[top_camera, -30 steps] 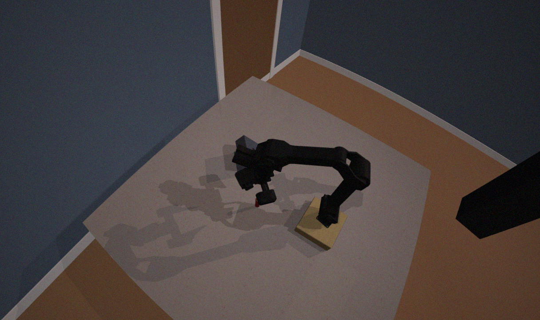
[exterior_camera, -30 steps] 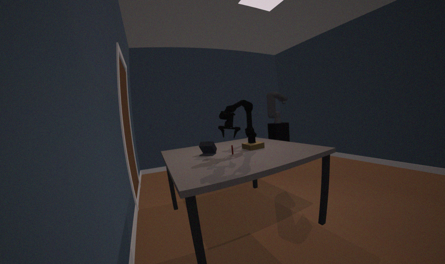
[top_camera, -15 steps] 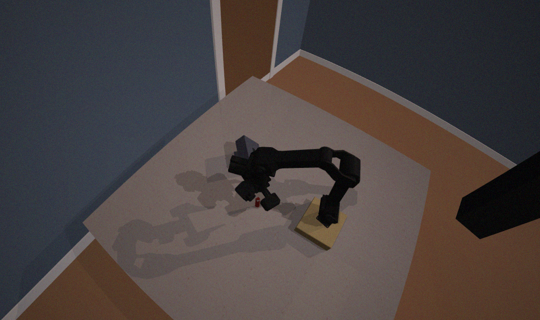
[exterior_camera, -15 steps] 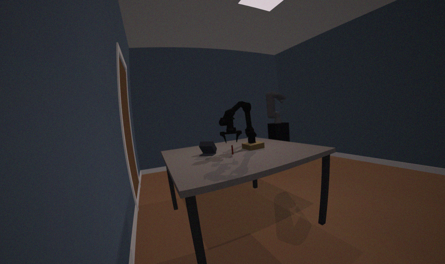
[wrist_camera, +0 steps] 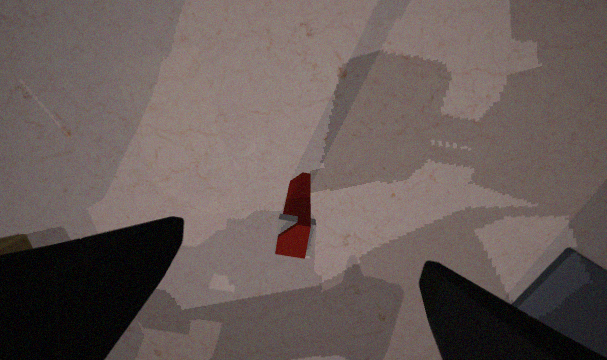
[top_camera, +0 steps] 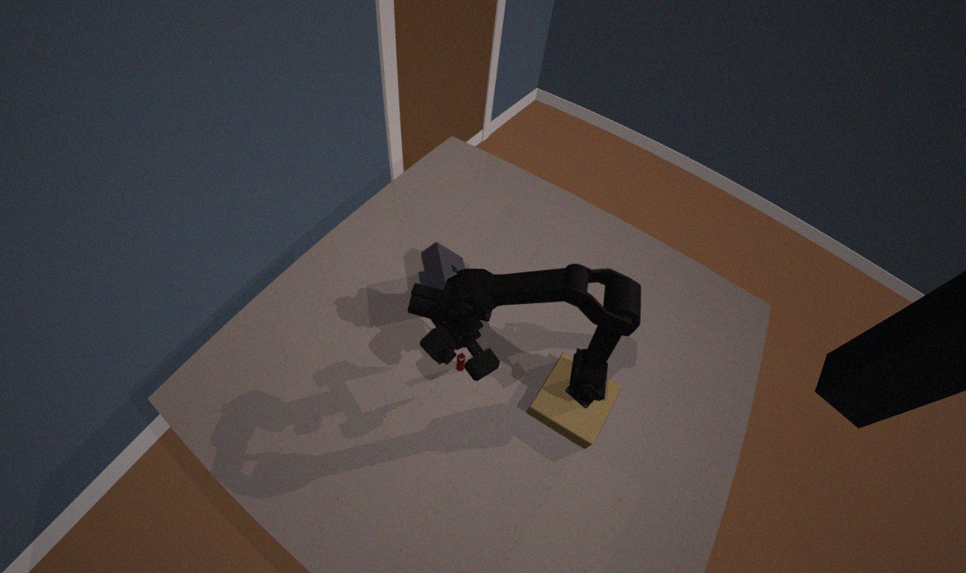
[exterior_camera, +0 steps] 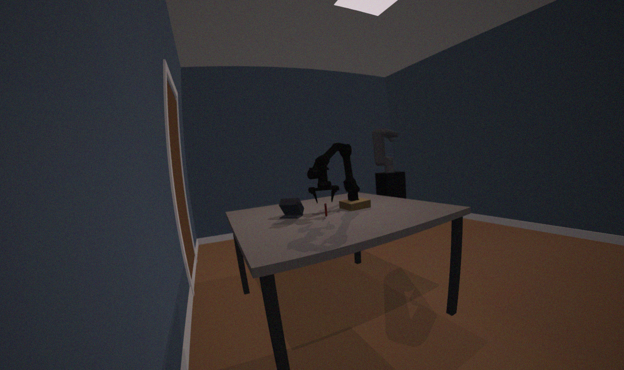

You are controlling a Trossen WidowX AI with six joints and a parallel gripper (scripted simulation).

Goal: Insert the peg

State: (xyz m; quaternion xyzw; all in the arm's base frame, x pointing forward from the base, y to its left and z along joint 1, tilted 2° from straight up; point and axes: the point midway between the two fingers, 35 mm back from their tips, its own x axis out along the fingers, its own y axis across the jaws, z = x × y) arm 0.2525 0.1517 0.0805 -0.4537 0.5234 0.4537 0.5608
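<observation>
My gripper tip is now 3 cm above the red peg. The rest, counted from my gripper tip: dark grey sloped panel: 19 cm ahead, 13 cm to the right, 2 cm below.
</observation>
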